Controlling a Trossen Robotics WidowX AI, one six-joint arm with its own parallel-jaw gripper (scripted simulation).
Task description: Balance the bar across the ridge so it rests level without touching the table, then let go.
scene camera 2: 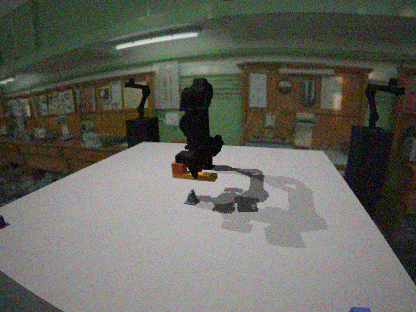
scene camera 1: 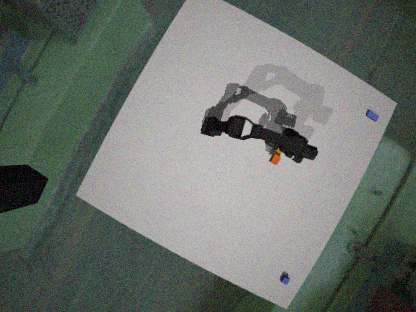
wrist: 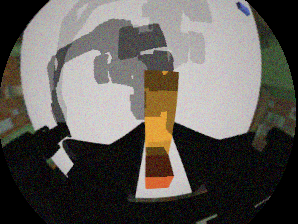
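Note:
My gripper carries a bar. In the wrist view you can see my gripper as well.

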